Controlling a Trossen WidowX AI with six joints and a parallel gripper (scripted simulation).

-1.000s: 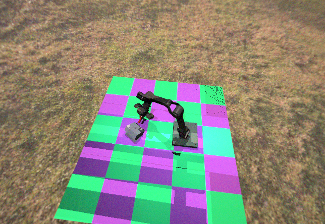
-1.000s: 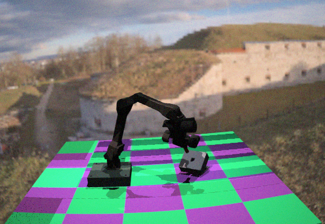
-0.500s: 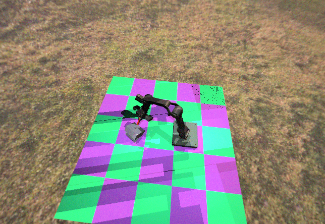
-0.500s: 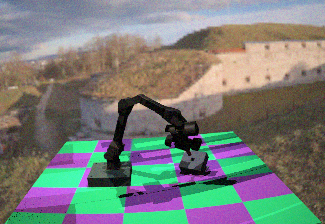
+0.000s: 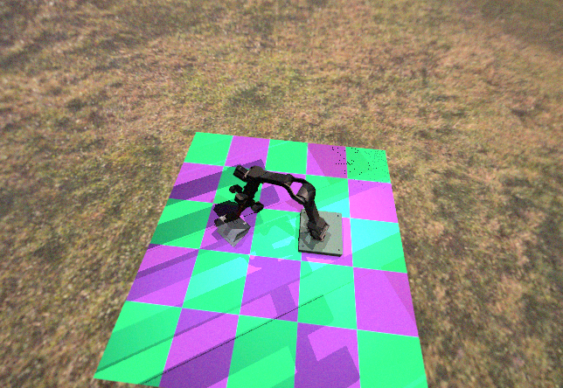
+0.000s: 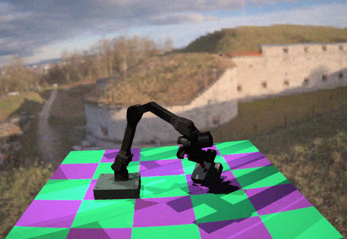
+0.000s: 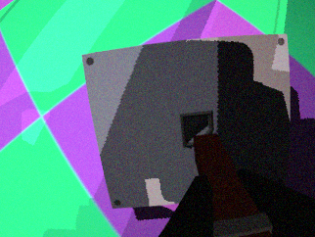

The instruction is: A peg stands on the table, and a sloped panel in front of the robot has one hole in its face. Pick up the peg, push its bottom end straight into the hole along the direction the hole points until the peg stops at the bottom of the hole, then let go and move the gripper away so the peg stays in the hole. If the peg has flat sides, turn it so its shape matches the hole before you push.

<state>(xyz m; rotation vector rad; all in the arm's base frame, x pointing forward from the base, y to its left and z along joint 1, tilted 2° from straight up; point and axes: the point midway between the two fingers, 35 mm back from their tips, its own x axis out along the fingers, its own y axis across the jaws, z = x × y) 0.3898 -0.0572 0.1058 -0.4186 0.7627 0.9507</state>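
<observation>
My gripper tip is 3 cm short of the grey sloped panel, 5 cm to the right of it and 8 cm above it. Round my gripper tip: red peg: 1 cm behind, 1 cm to the right, 1 cm above.
</observation>
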